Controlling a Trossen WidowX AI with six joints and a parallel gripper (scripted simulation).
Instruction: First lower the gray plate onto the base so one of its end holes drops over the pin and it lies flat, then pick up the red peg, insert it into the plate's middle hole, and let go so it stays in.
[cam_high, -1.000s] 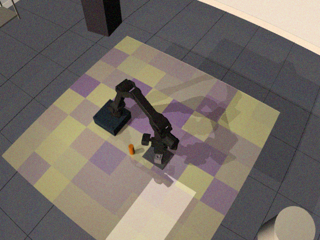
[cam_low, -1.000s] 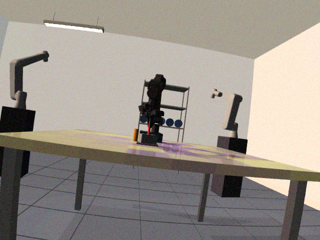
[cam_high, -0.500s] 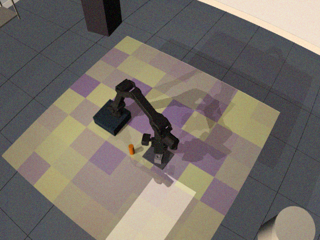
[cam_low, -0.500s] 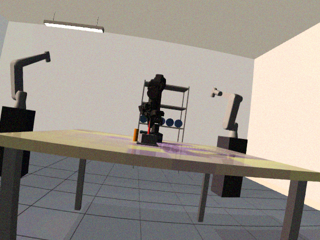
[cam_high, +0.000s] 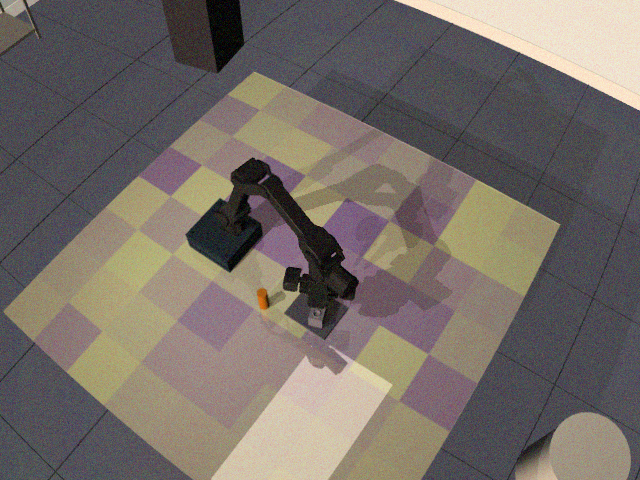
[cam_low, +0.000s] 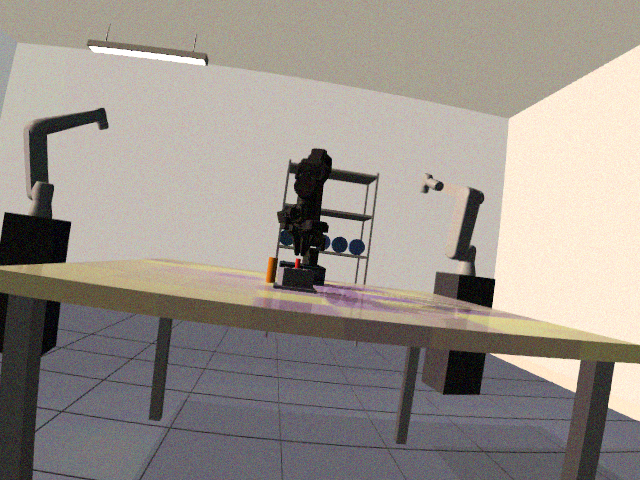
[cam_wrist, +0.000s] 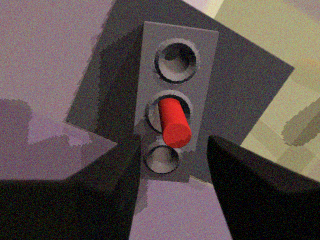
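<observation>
My gripper tip is 5 cm above the red peg. Round my gripper tip: dark flat base (9 cm below, 1 cm to the left, 1 cm behind); then gray plate (5 cm below); then orange cylinder (16 cm behind, 6 cm below, 5 cm to the right).
</observation>
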